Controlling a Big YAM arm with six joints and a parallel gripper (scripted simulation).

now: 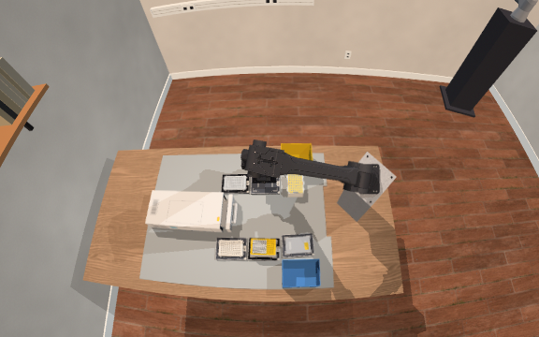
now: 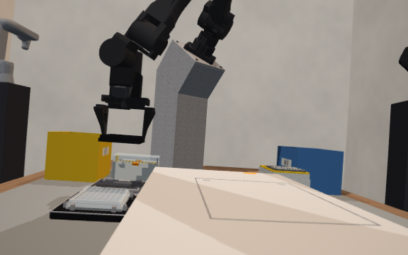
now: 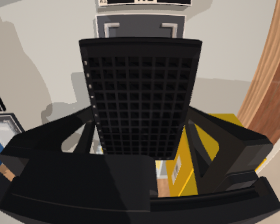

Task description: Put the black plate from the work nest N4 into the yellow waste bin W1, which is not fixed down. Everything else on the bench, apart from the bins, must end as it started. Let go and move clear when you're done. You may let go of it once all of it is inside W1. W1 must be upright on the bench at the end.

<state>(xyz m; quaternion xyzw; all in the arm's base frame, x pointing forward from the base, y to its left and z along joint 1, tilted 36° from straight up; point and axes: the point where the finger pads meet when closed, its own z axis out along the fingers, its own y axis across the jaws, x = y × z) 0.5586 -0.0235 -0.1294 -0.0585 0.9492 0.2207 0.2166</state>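
My gripper is now 170 mm to the left of the yellow waste bin, 140 mm past it and 80 mm above it. Round my hand: black plate: right at my hand; grey work nest: 110 mm below; clear plate: 170 mm ahead, 100 mm below, 30 mm to the left.
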